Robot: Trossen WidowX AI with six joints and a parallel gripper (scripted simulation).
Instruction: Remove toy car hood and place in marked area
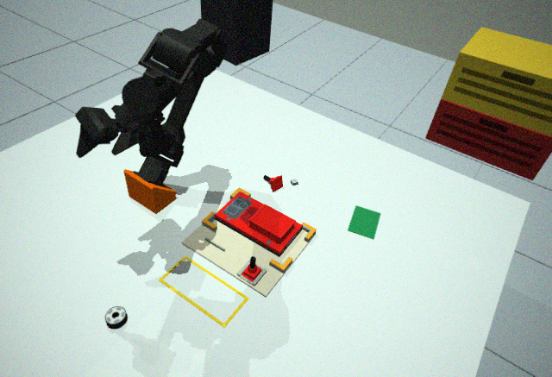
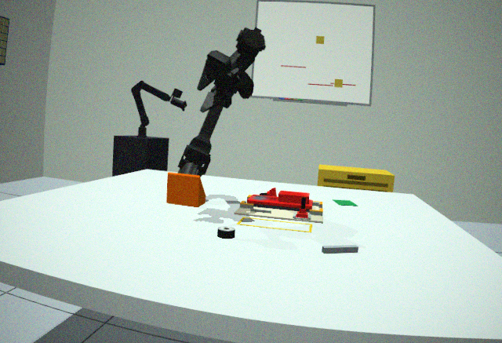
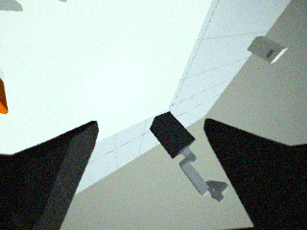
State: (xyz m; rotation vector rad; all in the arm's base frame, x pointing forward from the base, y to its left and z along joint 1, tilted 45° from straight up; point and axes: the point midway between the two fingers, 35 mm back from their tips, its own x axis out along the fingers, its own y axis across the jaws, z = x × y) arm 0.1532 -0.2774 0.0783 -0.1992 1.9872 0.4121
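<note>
Right now my gripper tip is 200 mm short of the red hood panel, 300 mm to the right of it and 260 mm above it. The rest, counted from my gripper tip: green patch 350 mm ahead, 510 mm to the left, 300 mm below; then wheel 130 mm ahead, 100 mm to the right, 300 mm below; then fixture plate 180 mm ahead, 260 mm to the left, 290 mm below.
</note>
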